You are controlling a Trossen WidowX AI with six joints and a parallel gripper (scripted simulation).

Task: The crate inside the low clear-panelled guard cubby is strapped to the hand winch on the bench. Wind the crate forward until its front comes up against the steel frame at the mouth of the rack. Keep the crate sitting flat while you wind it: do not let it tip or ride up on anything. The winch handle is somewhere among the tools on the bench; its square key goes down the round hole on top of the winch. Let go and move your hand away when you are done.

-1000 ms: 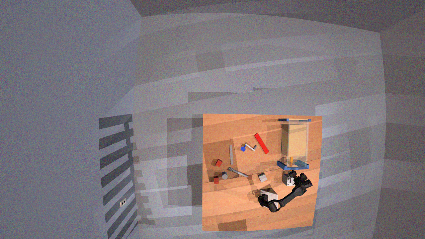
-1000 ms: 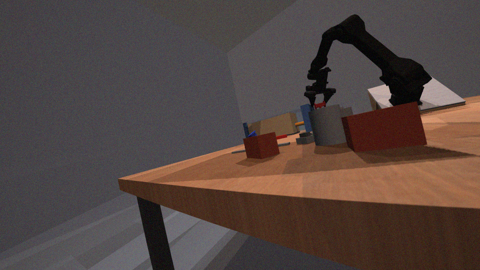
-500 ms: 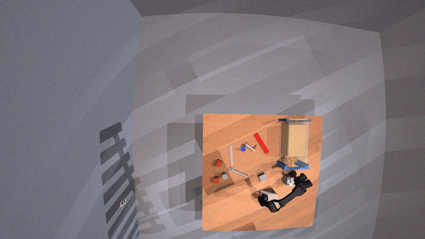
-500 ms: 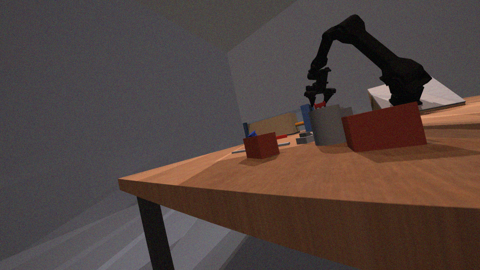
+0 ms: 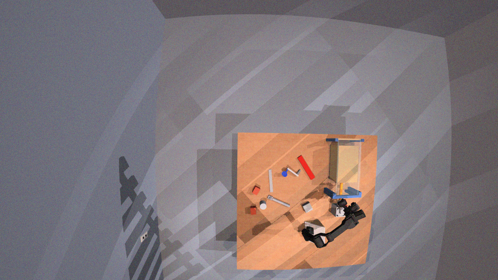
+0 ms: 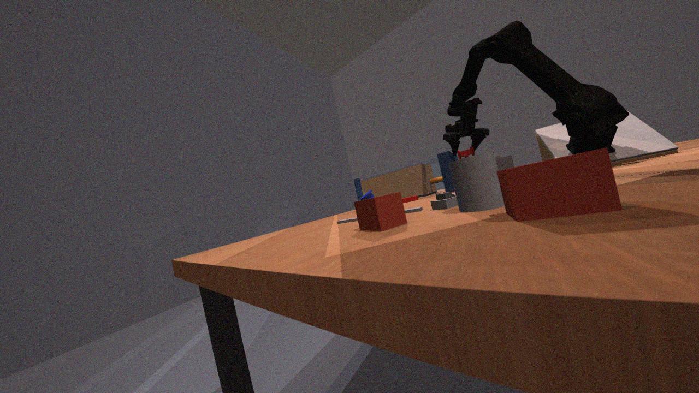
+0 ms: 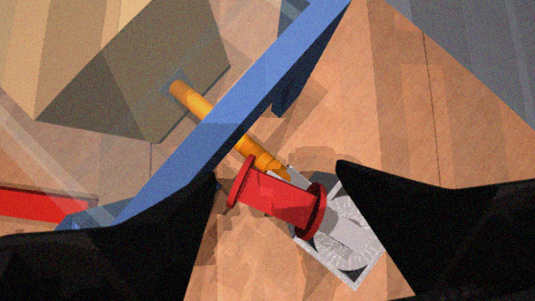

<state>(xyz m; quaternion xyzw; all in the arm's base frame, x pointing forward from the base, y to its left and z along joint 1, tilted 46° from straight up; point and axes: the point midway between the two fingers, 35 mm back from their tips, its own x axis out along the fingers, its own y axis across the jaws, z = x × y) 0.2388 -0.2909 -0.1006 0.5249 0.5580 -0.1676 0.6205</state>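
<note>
My gripper tip is now 2 cm to the right of the red grip, 1 cm past it and 1 cm above it. Also, from my gripper tip: grey winch 13 cm behind, 11 cm below, 1 cm to the left; blue steel frame 5 cm ahead, 4 cm below, 1 cm to the right; red-knobbed crank 5 cm behind, 4 cm below, 2 cm to the left.
</note>
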